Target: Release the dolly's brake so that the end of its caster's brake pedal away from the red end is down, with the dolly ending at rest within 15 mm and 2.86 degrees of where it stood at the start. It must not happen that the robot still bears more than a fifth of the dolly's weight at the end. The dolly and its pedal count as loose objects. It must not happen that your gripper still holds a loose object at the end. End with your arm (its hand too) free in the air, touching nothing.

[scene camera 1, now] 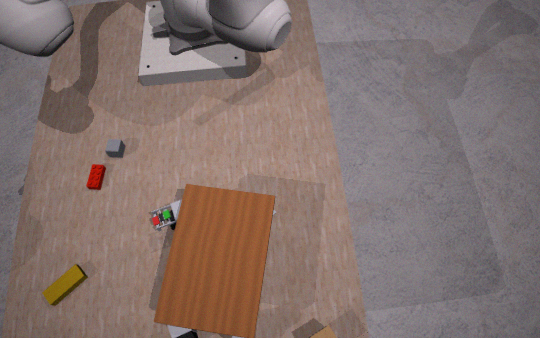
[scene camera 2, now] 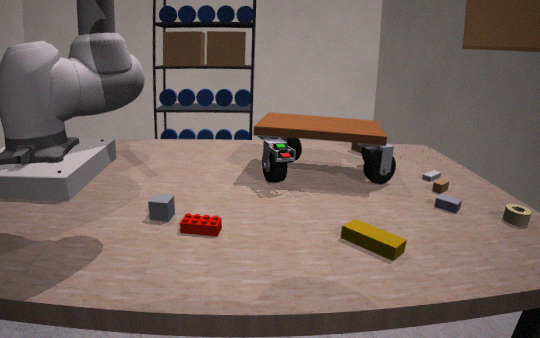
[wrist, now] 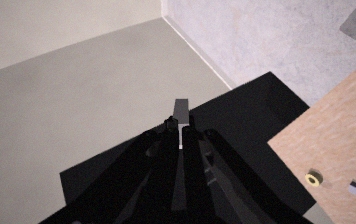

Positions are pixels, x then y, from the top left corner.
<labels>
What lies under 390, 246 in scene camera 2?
A yellow block.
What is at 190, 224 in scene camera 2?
A red studded brick.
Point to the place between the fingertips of my gripper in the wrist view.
182, 108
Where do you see a yellow block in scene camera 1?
74, 276
</labels>
